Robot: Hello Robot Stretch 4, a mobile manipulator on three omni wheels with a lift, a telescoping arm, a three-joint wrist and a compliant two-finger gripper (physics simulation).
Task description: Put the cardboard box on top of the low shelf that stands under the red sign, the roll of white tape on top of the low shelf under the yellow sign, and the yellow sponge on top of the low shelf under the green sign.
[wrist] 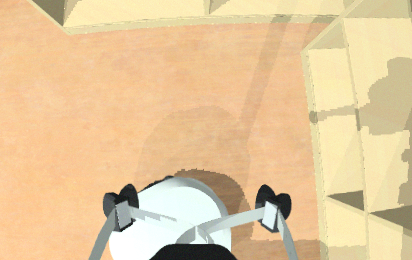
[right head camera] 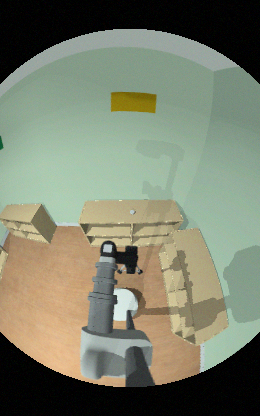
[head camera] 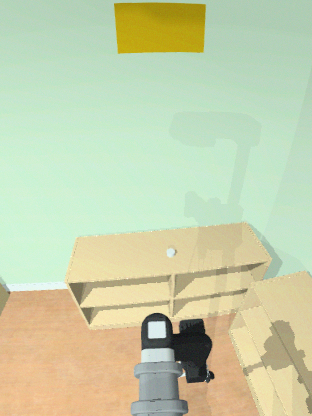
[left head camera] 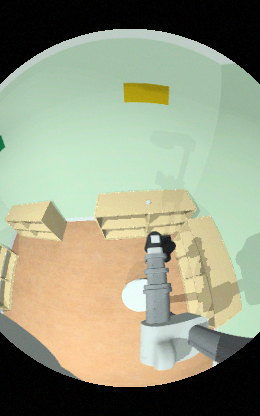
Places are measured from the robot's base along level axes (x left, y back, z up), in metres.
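Pixels of known places: gripper, fingertip midpoint: (wrist: 197,200); robot's base, link origin: (right head camera: 119,303) (left head camera: 139,294).
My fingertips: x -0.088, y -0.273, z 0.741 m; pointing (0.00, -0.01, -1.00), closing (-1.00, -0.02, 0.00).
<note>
Ahead of a thing's pixels: the offset from my fingertips to its top centre. "spot": to the spot under its first point. Level surfaces: height alone.
The roll of white tape {dz -0.134, dx -0.004, dy -0.703 m} (head camera: 171,252) (left head camera: 148,202) (right head camera: 132,212) stands on top of the low shelf {dz -0.158 m} (head camera: 120,257) (left head camera: 120,204) (right head camera: 102,212) under the yellow sign {dz +1.083, dx +0.025, dy -0.971 m} (head camera: 161,28) (left head camera: 146,93) (right head camera: 133,102). My gripper (head camera: 196,376) (right head camera: 130,271) (wrist: 197,200) is open and empty, in front of this shelf and over the floor, apart from the tape. Part of a green sign (left head camera: 1,144) (right head camera: 1,143) shows at the left edge of both side head views. The cardboard box, the yellow sponge and the red sign do not show.
Another low shelf (head camera: 295,295) (left head camera: 220,250) (right head camera: 207,275) (wrist: 332,85) stands along the right wall, close to my arm. A third shelf {spot: dz -0.386, dx +1.385, dy -0.581 m} (left head camera: 52,220) (right head camera: 42,222) stands further left, and part of a fourth (left head camera: 6,275) shows at the left edge. My round white base (left head camera: 134,295) (right head camera: 126,304) (wrist: 170,215) is below.
</note>
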